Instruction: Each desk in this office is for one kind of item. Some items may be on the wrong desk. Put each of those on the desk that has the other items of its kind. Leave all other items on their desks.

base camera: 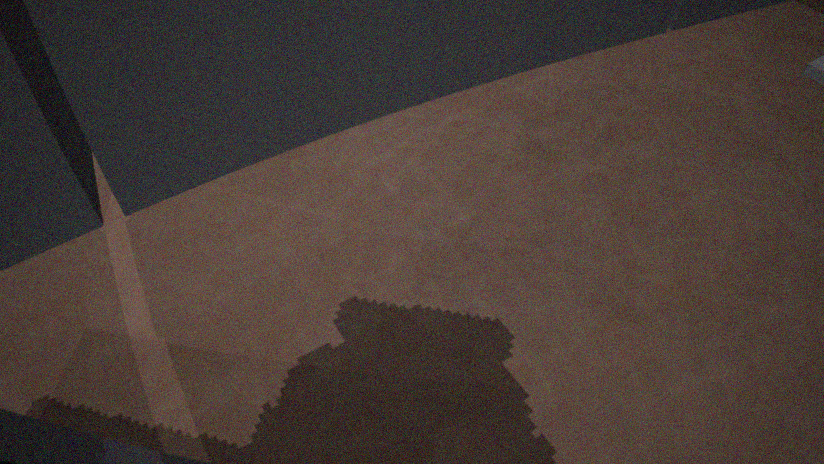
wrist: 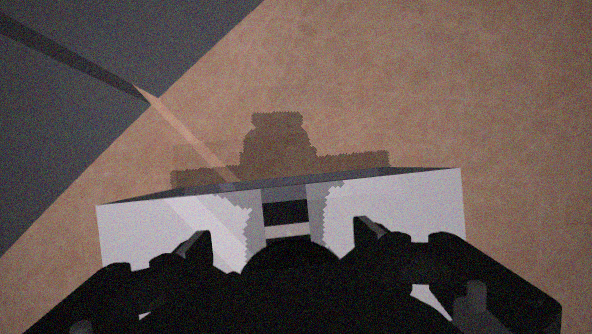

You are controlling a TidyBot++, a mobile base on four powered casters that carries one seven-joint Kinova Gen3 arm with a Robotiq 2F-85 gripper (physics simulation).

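Places are measured from the arm's base along level axes (x ahead, y down, z left), in millimetres.
Pixels of known places: gripper, fingertip midpoint: (wrist: 283,239).
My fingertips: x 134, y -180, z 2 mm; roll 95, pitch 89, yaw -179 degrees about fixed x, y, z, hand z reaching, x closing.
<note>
Behind a point stands the place of what it marks.
My gripper (wrist: 283,239) @[z 2, x 134, y -180 mm] is open and empty in the wrist view, its two black fingers spread wide. It points down over the white, box-shaped mobile base (wrist: 400,200) @[z -158, x 115, y 14 mm], which has a dark slot in its middle. No desk top and no item shows in the wrist view. In the base camera view the gripper does not show, and no item can be made out there.
A dark grey wall or panel (base camera: 345,57) @[z 107, x 565, y 304 mm] (wrist: 165,40) @[z 223, x 474, y 235 mm] stands along the brown floor (base camera: 634,230) @[z -201, x 439, y 396 mm] (wrist: 450,90) @[z -513, x 350, y 396 mm] at the upper left. A small pale grey piece (base camera: 816,68) @[z -673, x 879, y 373 mm] shows at the right edge of the base camera view; what it belongs to is unclear. Shadows fall on the floor.
</note>
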